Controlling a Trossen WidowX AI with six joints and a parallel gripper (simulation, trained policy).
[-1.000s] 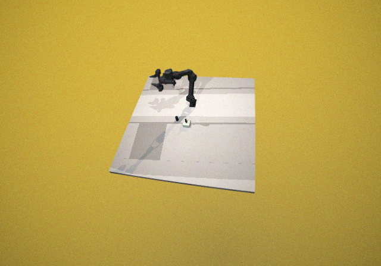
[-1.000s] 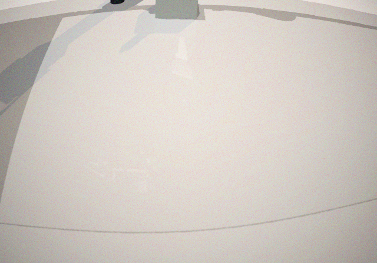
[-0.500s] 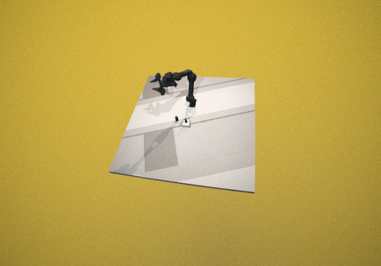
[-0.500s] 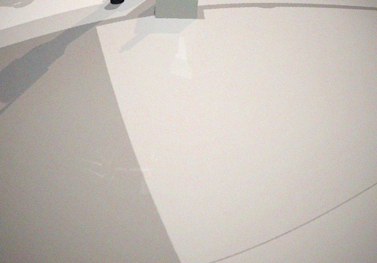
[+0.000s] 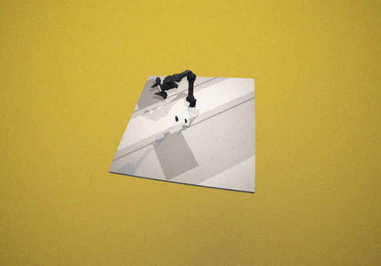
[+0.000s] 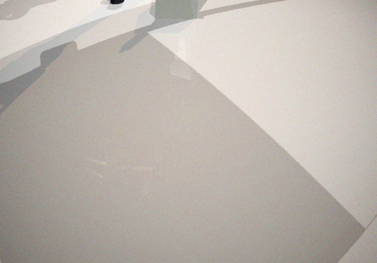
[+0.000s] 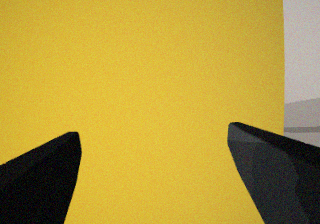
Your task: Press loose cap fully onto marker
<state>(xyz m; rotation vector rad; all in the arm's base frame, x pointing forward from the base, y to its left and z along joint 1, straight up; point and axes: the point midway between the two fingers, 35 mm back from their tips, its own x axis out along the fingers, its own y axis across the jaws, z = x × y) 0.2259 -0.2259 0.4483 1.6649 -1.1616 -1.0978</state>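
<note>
Right now the dark cap is 41 cm below my gripper tip, 13 cm to the left of it and 2 cm behind it. Also, from my gripper tip: dark marker 37 cm below, 24 cm to the left, 3 cm ahead; then pale holder block 42 cm below, 24 cm to the left, 3 cm ahead.
</note>
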